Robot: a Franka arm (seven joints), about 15 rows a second.
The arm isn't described. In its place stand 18 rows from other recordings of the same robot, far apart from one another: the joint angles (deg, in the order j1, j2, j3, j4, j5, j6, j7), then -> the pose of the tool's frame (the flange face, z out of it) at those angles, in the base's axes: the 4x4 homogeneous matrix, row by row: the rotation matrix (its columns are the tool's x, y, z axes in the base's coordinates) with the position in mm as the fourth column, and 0 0 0 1 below.
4.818 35.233 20.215 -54.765 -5.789 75.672 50.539 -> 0.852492 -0.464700 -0.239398 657.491; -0.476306 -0.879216 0.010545 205.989; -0.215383 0.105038 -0.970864 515.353; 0 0 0 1
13.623 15.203 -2.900 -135.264 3.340 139.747 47.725 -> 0.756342 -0.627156 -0.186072 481.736; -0.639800 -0.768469 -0.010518 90.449; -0.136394 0.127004 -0.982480 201.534; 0 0 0 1
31.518 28.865 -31.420 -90.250 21.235 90.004 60.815 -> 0.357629 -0.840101 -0.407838 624.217; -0.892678 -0.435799 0.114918 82.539; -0.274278 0.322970 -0.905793 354.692; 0 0 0 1
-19.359 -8.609 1.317 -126.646 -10.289 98.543 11.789 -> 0.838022 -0.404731 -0.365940 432.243; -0.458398 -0.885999 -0.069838 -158.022; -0.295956 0.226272 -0.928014 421.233; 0 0 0 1
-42.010 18.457 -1.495 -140.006 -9.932 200.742 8.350 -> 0.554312 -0.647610 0.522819 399.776; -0.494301 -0.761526 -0.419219 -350.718; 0.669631 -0.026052 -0.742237 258.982; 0 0 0 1
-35.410 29.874 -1.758 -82.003 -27.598 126.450 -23.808 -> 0.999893 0.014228 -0.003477 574.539; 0.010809 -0.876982 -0.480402 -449.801; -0.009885 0.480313 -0.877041 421.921; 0 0 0 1
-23.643 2.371 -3.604 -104.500 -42.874 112.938 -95.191 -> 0.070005 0.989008 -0.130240 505.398; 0.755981 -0.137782 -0.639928 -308.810; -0.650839 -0.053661 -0.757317 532.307; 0 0 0 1
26.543 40.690 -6.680 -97.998 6.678 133.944 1.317 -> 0.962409 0.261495 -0.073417 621.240; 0.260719 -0.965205 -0.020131 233.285; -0.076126 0.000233 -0.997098 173.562; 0 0 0 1
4.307 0.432 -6.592 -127.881 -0.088 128.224 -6.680 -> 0.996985 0.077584 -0.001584 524.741; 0.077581 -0.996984 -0.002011 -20.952; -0.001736 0.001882 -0.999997 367.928; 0 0 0 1
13.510 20.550 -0.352 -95.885 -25.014 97.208 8.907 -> 0.951779 0.245317 -0.184220 613.376; 0.132009 -0.869538 -0.475896 102.445; -0.276932 0.428629 -0.859992 380.924; 0 0 0 1
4.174 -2.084 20.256 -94.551 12.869 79.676 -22.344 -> 0.656691 0.696921 -0.288197 461.888; 0.744033 -0.661116 0.096647 242.930; -0.123177 -0.277895 -0.952681 595.365; 0 0 0 1
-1.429 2.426 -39.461 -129.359 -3.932 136.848 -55.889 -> 0.952081 0.304684 0.026634 403.871; 0.305629 -0.944508 -0.120395 -349.363; -0.011526 0.122766 -0.992369 357.225; 0 0 0 1
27.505 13.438 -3.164 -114.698 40.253 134.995 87.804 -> -0.006558 -0.999802 0.018777 550.557; -0.866915 0.015043 0.498228 259.928; -0.498412 -0.013011 -0.866843 355.811; 0 0 0 1
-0.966 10.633 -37.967 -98.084 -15.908 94.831 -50.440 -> 0.884619 0.262752 -0.385241 452.109; 0.208499 -0.961829 -0.177240 -371.541; -0.417106 0.076467 -0.905635 486.694; 0 0 0 1
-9.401 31.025 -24.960 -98.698 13.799 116.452 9.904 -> 0.637350 -0.756218 -0.148048 554.504; -0.753014 -0.652005 0.088649 -332.295; -0.163566 0.054982 -0.984999 281.759; 0 0 0 1
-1.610 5.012 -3.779 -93.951 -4.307 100.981 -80.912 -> 0.238060 0.970840 0.028233 590.556; 0.968471 -0.235080 -0.082470 -60.913; -0.073428 0.046976 -0.996194 558.809; 0 0 0 1
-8.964 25.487 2.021 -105.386 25.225 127.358 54.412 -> 0.220016 -0.974955 0.032478 634.884; -0.915606 -0.194908 0.351677 -65.183; -0.336539 -0.107112 -0.935558 284.300; 0 0 0 1
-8.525 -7.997 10.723 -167.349 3.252 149.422 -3.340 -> 0.983890 0.040819 -0.174054 318.189; 0.040922 -0.999158 -0.002999 7.141; -0.174030 -0.004172 -0.984731 205.886; 0 0 0 1
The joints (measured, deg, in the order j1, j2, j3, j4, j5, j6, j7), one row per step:
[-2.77 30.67 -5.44 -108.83 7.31 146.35 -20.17]
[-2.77 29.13 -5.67 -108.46 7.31 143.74 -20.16]
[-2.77 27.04 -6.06 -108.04 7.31 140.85 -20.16]
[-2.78 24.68 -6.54 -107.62 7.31 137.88 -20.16]
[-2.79 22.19 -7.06 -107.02 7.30 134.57 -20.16]
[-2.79 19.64 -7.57 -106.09 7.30 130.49 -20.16]
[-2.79 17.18 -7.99 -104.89 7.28 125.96 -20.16]
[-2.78 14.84 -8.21 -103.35 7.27 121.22 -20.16]
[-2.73 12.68 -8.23 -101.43 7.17 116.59 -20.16]
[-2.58 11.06 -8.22 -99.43 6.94 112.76 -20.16]
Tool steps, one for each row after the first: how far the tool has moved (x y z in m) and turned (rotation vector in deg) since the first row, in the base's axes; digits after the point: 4 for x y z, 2 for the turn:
[0.0001 -0.0015 0.0155 0.35 0.64 -0.10]
[0.0000 -0.0046 0.0373 0.67 0.96 -0.30]
[-0.0013 -0.0086 0.0620 0.98 1.08 -0.59]
[-0.0034 -0.0128 0.0891 1.34 1.22 -0.88]
[-0.0067 -0.0164 0.1181 1.87 1.72 -1.08]
[-0.0111 -0.0187 0.1476 2.49 2.48 -1.14]
[-0.0160 -0.0188 0.1781 3.18 3.23 -0.94]
[-0.0207 -0.0165 0.2101 3.71 3.71 -0.43]
[-0.0245 -0.0134 0.2382 3.92 3.90 0.20]

